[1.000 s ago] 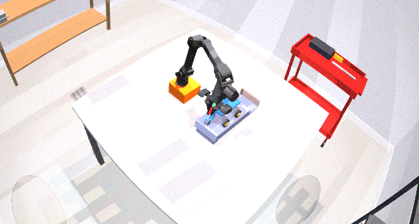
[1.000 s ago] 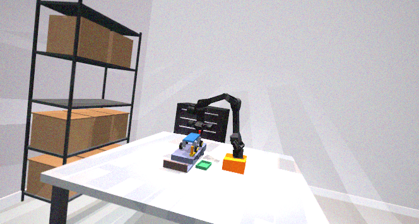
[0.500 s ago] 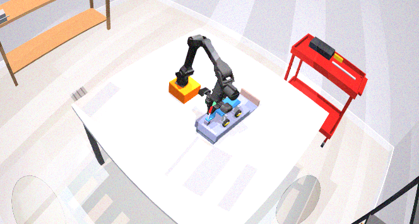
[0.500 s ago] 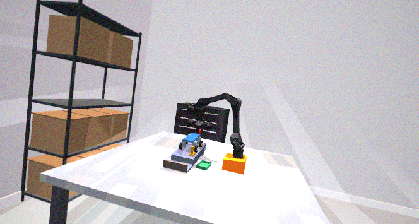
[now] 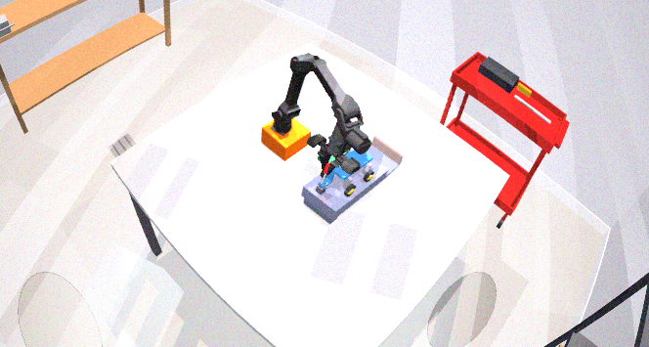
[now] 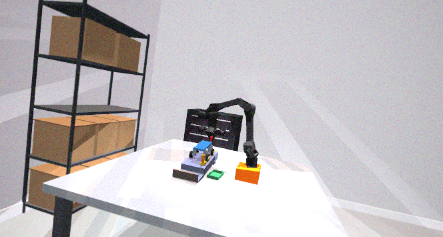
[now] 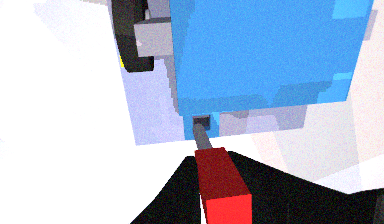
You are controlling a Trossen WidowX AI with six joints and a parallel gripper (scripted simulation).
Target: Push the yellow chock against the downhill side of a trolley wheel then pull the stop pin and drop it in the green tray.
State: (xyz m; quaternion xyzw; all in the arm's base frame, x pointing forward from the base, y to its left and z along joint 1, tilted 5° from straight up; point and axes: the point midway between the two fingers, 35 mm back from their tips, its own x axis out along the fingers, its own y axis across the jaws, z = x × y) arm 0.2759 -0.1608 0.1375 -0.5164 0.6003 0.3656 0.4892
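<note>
The green tray is 220 mm to the left of my gripper tip, 170 mm below it and 70 mm behind it. The rest, counted from my gripper tip: red-headed stop pin (right at my gripper tip); yellow chock (210 mm to the left, 80 mm below, 20 mm ahead); trolley (100 mm to the left, 50 mm below, 40 mm ahead).
</note>
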